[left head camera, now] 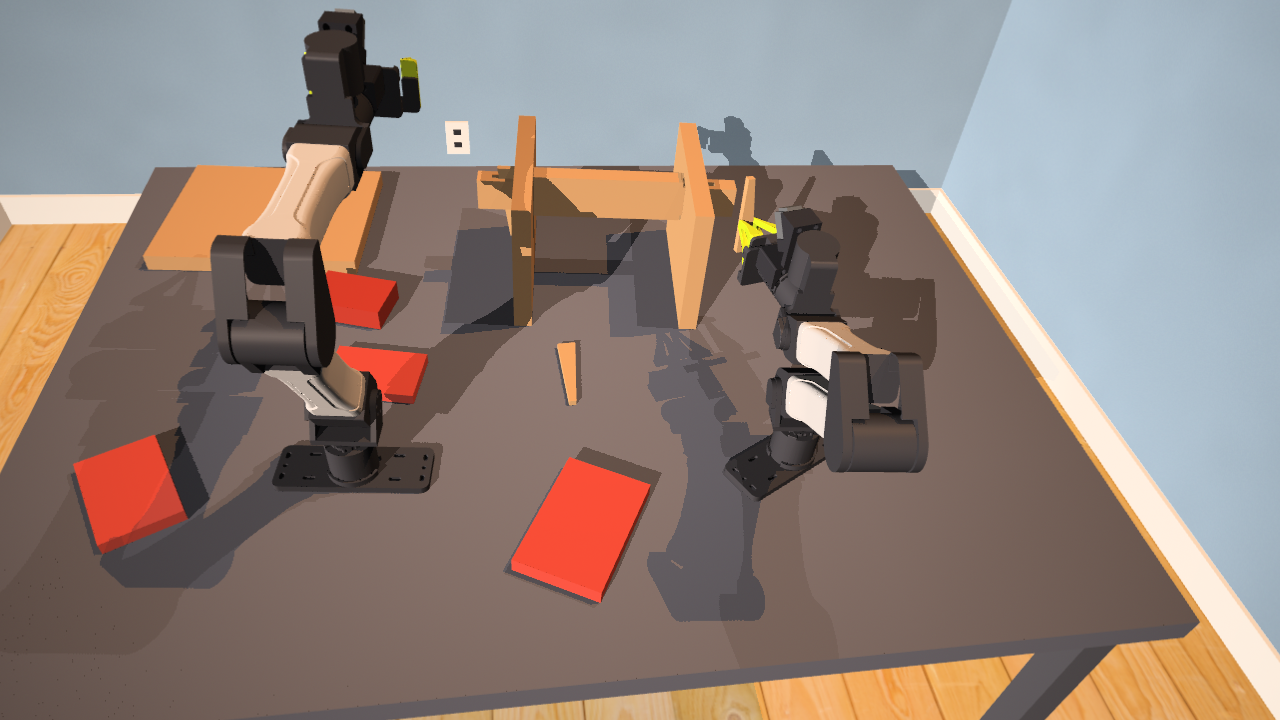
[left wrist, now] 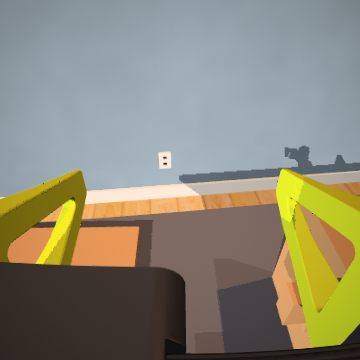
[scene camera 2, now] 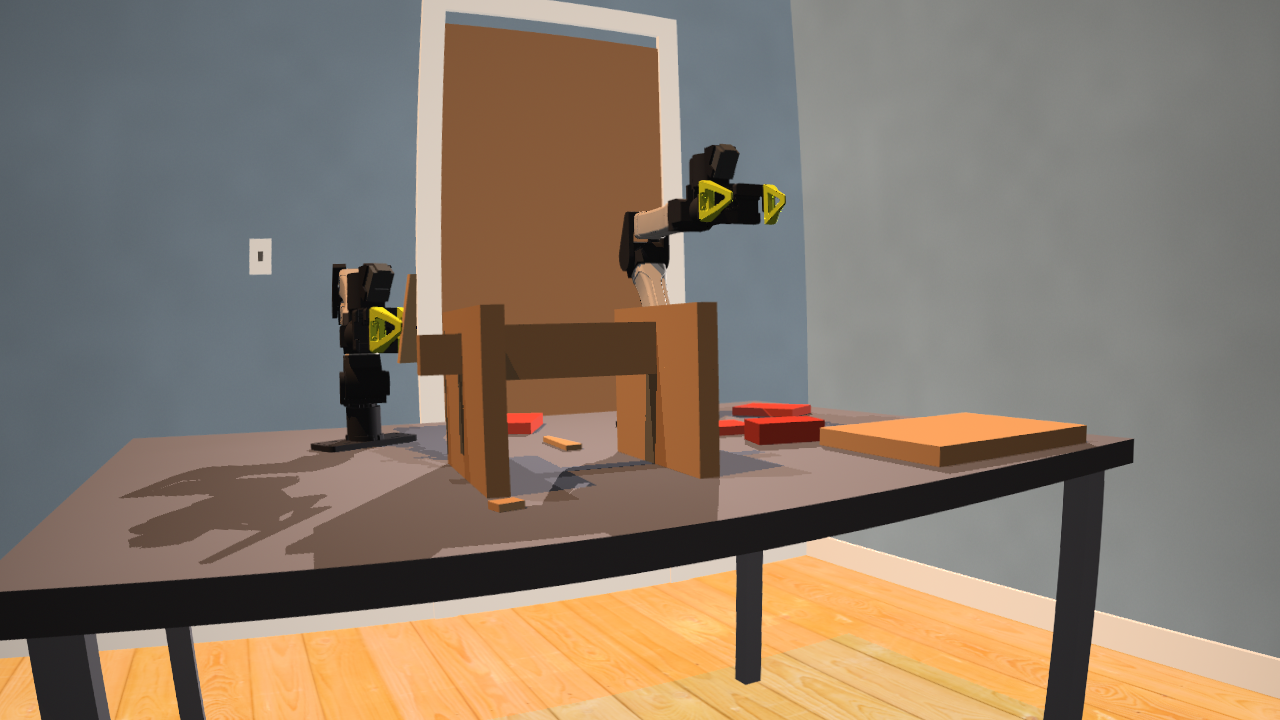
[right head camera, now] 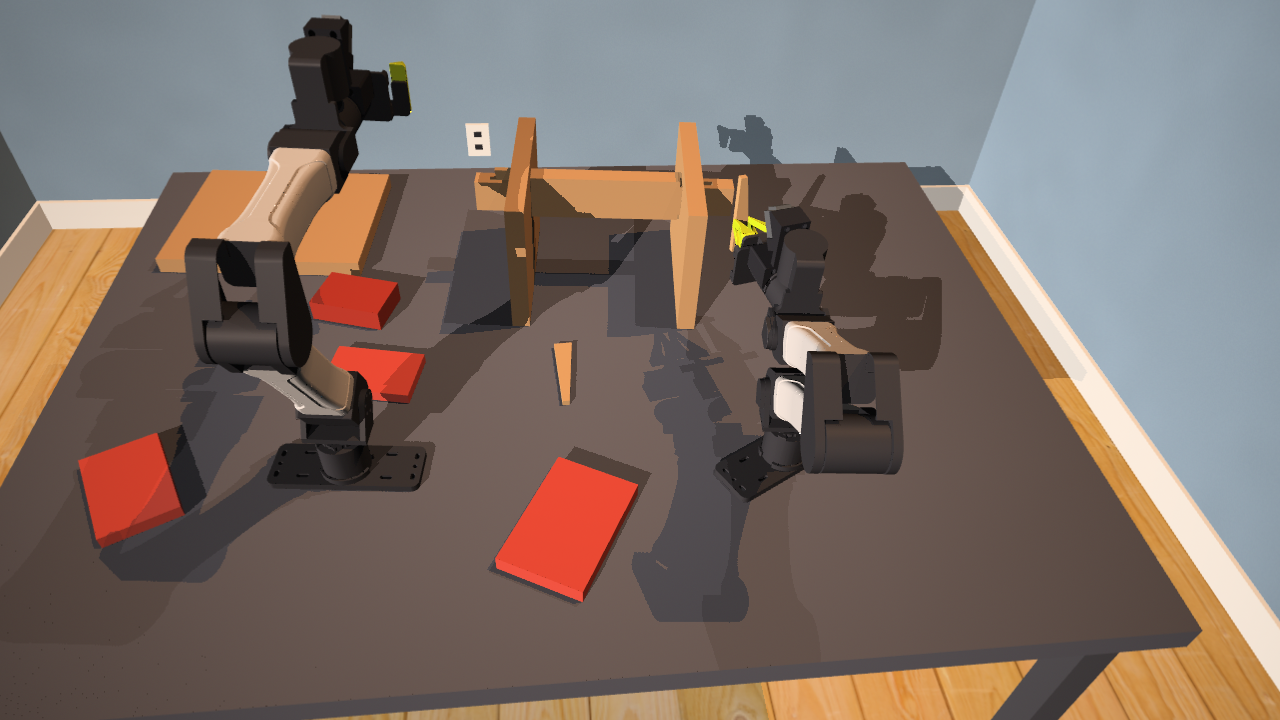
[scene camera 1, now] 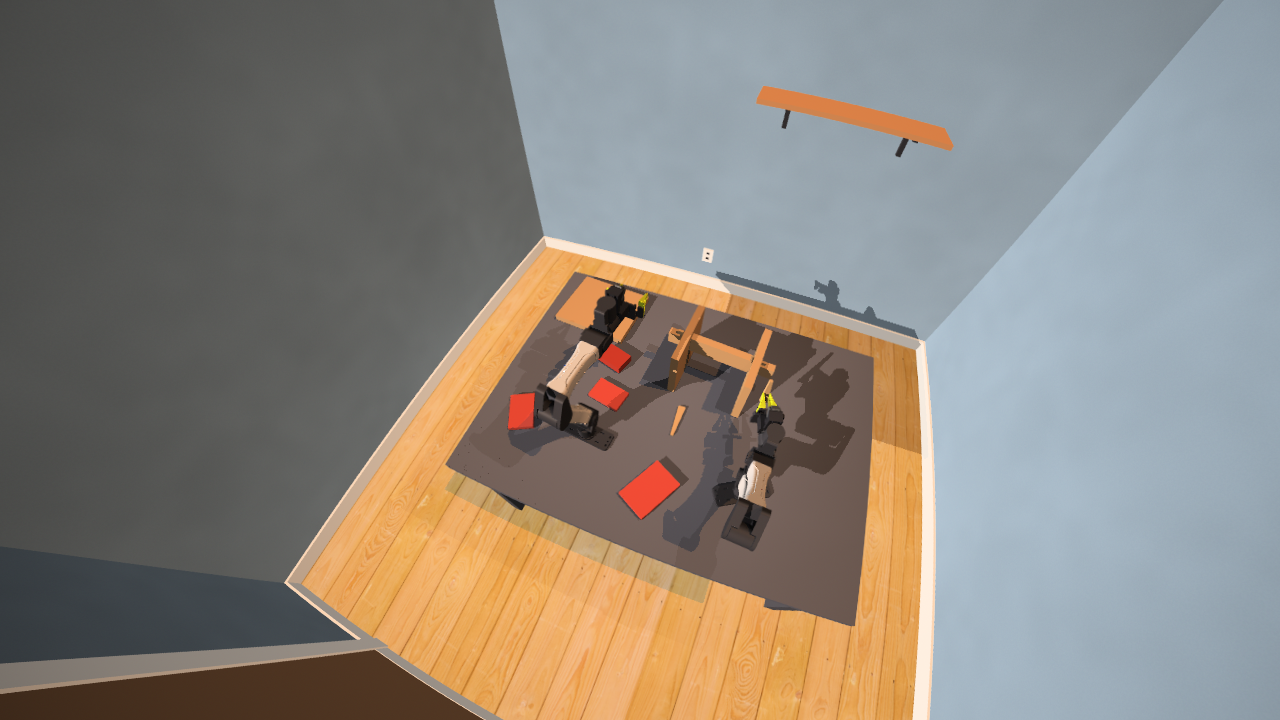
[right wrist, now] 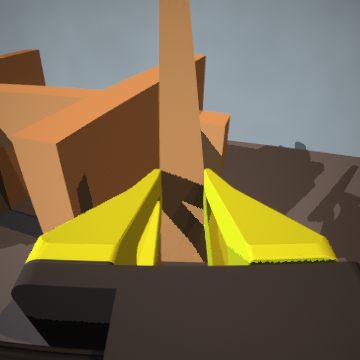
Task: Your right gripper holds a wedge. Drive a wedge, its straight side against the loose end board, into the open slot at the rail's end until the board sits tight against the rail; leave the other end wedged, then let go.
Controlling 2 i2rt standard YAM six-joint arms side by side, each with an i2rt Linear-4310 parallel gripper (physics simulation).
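Places are measured from the left arm's base along level axes (x ahead, y left, z up), in metres.
Pixels of known places: left gripper, between the fingertips: (left head camera: 374, 60) (left wrist: 180, 180) (scene camera 2: 758, 197) (right head camera: 367, 64) (scene camera 1: 635, 289); right gripper, between the fingertips: (left head camera: 746, 221) (scene camera 2: 408, 326) (right head camera: 740, 221) (scene camera 1: 766, 393) (right wrist: 182, 179); left arm's base, origin of its link: (left head camera: 356, 471) (right head camera: 349, 469) (scene camera 1: 587, 432); right arm's base, origin of its link: (left head camera: 789, 455) (scene camera 2: 365, 444) (right head camera: 781, 456) (scene camera 1: 741, 492).
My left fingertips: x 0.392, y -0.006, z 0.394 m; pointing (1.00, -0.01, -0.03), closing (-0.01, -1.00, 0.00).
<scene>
For each thing: its middle in the pictures, then the offset to it from my left fingertips.
- long tapered wooden wedge, middle of its body: (right wrist: 190, 156) (scene camera 2: 406, 318) (right head camera: 743, 213) (left head camera: 749, 214) (scene camera 1: 768, 391) dz -0.180, dx -0.062, dy -0.539 m
- right-hand end board, middle of its body: (right wrist: 155, 180) (scene camera 2: 471, 394) (right head camera: 686, 223) (left head camera: 687, 224) (scene camera 1: 751, 373) dz -0.283, dx +0.058, dy -0.468 m
- rail, middle of its body: (right wrist: 41, 120) (scene camera 2: 570, 350) (left head camera: 607, 194) (right head camera: 605, 194) (scene camera 1: 720, 352) dz -0.230, dx +0.056, dy -0.330 m
- left-hand board, middle of its body: (scene camera 2: 662, 385) (left wrist: 325, 317) (left head camera: 525, 218) (right head camera: 524, 219) (scene camera 1: 686, 348) dz -0.283, dx +0.053, dy -0.197 m
- wooden slab, middle of its body: (scene camera 2: 954, 435) (left head camera: 273, 217) (right head camera: 282, 220) (left wrist: 46, 286) (scene camera 1: 602, 308) dz -0.380, dx +0.168, dy +0.256 m
- small wooden piece, middle of its body: (scene camera 2: 506, 504) dz -0.389, dx +0.266, dy -0.473 m
My right gripper (left head camera: 745, 231) (right wrist: 182, 179) is shut on a long tapered wooden wedge (left head camera: 748, 198) (right head camera: 741, 198) (scene camera 2: 409, 313) (right wrist: 177, 100), holding it nearly upright beside the rail's right end in the head views, outside the right-hand end board (left head camera: 691, 259) (right head camera: 689, 259) (scene camera 2: 490, 402). The wedge is above the table and not in the slot; a gap to the rail end is hard to judge. The rail (left head camera: 599, 195) (scene camera 2: 572, 349) runs through both boards. Its left end, with a small piece at the slot, pokes past the left-hand board (left head camera: 523, 205). My left gripper (scene camera 2: 744, 202) (left wrist: 180, 180) is open and empty, high at the back left.
Another wooden wedge (left head camera: 569, 371) (right head camera: 563, 371) lies mid-table. Several red blocks (left head camera: 581, 528) (right head camera: 568, 528) lie at the left and front. A wooden slab (left head camera: 179, 214) (scene camera 2: 948, 434) lies at the back left. A small wooden piece (scene camera 2: 507, 505) lies at the right-hand board's foot.
</scene>
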